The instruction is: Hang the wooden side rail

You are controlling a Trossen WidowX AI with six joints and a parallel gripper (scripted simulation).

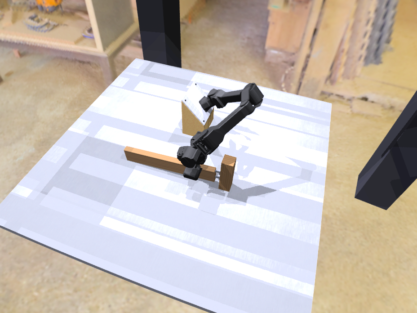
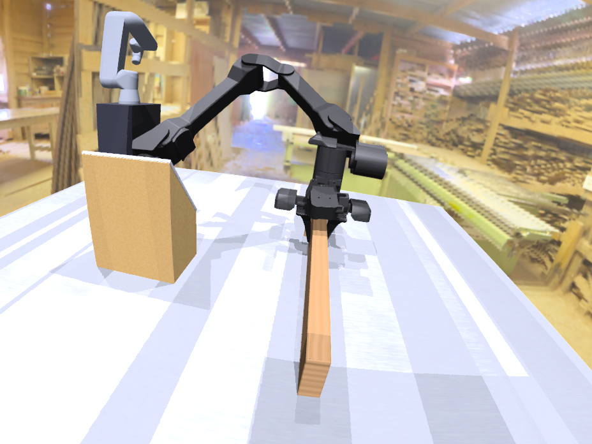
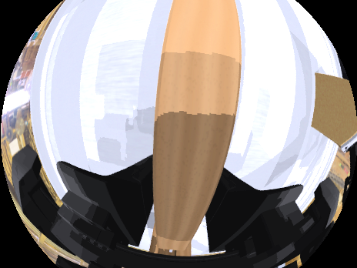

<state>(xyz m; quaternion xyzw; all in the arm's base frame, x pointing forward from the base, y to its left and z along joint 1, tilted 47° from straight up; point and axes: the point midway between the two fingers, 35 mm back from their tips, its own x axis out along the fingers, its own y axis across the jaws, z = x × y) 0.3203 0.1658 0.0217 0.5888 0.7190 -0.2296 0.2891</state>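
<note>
Right now the headboard post is 2 cm behind my gripper tip, 13 cm to the left of it and 4 cm above it.
</note>
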